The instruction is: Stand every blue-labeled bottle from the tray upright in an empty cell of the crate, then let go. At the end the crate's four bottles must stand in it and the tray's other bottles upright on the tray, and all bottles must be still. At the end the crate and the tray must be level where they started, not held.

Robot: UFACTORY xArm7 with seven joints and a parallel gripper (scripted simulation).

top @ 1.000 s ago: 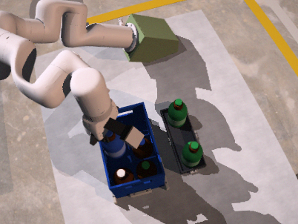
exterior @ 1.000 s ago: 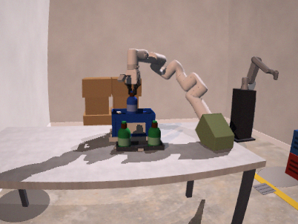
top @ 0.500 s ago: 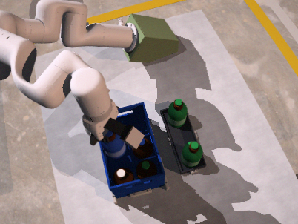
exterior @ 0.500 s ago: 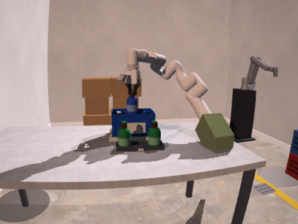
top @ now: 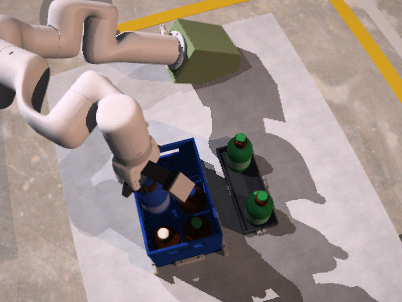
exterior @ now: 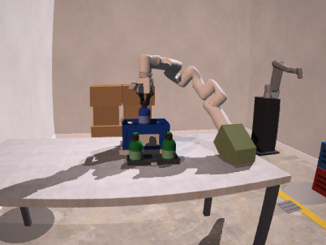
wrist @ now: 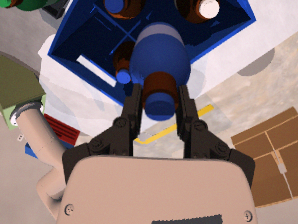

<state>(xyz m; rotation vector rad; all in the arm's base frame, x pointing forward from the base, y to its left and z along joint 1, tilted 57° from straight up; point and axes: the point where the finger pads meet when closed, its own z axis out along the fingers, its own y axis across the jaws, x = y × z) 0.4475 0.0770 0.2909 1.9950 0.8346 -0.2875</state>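
Now: hand 70 mm above the blue-labeled bottle. The rest, counted from my hand: black tray (260 mm to the left, 280 mm below); then blue crate (10 mm ahead, 50 mm to the left, 210 mm below).
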